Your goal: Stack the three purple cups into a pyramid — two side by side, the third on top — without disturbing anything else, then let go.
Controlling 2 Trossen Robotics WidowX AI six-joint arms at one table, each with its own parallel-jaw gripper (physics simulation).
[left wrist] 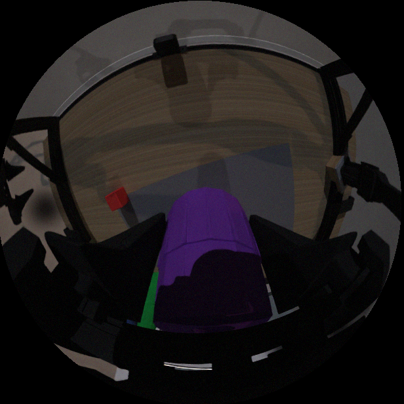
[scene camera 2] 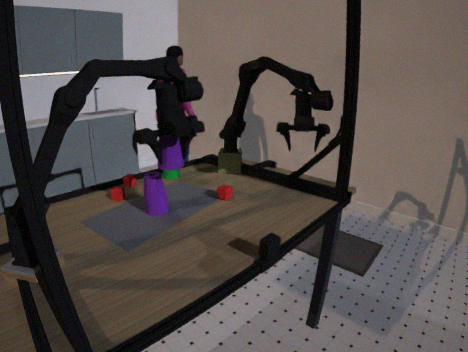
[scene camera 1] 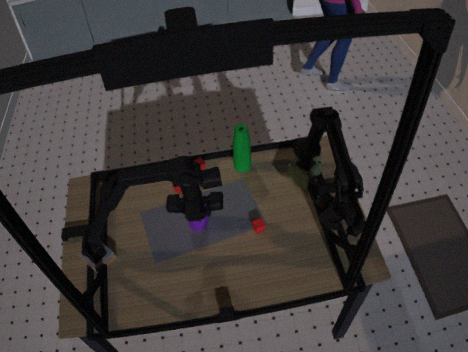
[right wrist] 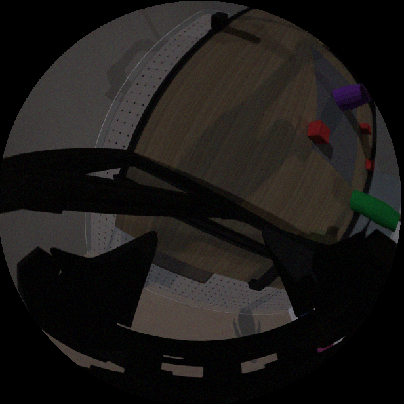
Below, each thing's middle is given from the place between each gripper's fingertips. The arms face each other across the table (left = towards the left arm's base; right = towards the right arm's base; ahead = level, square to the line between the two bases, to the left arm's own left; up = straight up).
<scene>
My right gripper is now 350 mm short of the grey mat (scene camera 1: 169,235), 380 mm to the right of it and 150 mm above it.
I see the grey mat 180 mm below my left hand, 110 mm ahead of it and 30 mm to the right of it.
</scene>
